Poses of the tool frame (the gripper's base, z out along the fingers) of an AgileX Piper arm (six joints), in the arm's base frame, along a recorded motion.
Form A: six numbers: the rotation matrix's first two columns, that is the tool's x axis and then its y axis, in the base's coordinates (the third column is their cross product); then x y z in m.
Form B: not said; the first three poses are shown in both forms.
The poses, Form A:
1: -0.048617 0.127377 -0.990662 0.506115 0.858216 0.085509 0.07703 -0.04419 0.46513
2: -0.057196 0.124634 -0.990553 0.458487 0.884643 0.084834 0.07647 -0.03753 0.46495
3: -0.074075 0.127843 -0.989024 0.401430 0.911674 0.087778 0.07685 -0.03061 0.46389
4: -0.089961 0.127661 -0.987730 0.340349 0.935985 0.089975 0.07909 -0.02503 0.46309
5: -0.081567 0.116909 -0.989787 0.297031 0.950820 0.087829 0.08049 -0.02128 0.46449
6: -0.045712 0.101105 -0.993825 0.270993 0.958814 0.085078 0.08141 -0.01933 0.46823
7: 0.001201 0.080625 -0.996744 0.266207 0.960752 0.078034 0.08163 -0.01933 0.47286
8: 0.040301 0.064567 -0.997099 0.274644 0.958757 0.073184 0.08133 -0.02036 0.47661
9: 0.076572 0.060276 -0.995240 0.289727 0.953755 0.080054 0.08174 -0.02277 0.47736
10: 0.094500 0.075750 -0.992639 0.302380 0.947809 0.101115 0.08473 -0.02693 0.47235
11: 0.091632 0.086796 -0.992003 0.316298 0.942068 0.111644 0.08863 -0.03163 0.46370
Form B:
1: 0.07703 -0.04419 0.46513 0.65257 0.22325 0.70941 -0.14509
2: 0.07647 -0.03753 0.46495 0.65569 0.20366 0.71582 -0.12729
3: 0.07685 -0.03061 0.46389 0.65550 0.18242 0.72536 -0.10434
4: 0.07909 -0.02503 0.46309 0.65543 0.15946 0.73376 -0.08112
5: 0.08049 -0.02128 0.46449 0.66275 0.14133 0.73223 -0.06794
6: 0.08141 -0.01933 0.46823 0.67858 0.12913 0.72037 -0.06259
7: 0.08163 -0.01933 0.47286 0.69671 0.12325 0.70354 -0.06659
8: 0.08133 -0.02036 0.47661 0.71063 0.12312 0.68876 -0.07391
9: 0.08174 -0.02277 0.47736 0.72213 0.12966 0.67484 -0.07944
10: 0.08473 -0.02693 0.47235 0.72611 0.14145 0.66833 -0.07803
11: 0.08863 -0.03163 0.46370 0.72329 0.15058 0.66925 -0.07933
